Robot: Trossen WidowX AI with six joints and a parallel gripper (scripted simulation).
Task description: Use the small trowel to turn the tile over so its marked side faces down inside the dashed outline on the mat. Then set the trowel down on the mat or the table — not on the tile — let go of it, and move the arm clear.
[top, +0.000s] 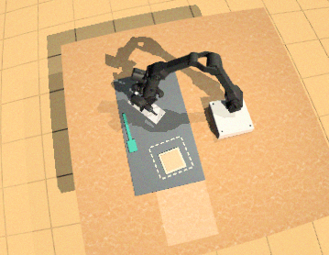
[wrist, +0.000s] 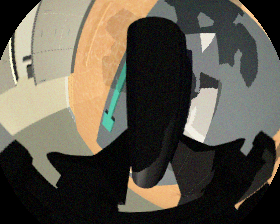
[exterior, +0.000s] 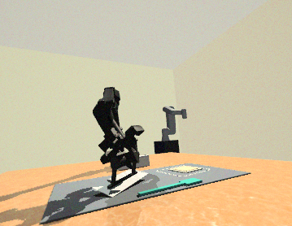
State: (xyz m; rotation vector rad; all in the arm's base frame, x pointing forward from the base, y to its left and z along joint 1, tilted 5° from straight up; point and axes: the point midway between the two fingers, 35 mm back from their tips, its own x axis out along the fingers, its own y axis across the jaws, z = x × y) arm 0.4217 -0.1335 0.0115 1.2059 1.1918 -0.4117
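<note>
Right now my gripper tip is 80 mm to the right of the grey mat, 80 mm above it and 40 mm past it. Round my gripper tip: teal flat tool: 100 mm ahead, 90 mm to the left, 60 mm below; then tile: 270 mm to the left, 60 mm below, 50 mm behind; then small trowel: 20 mm behind, 10 mm to the right.
</note>
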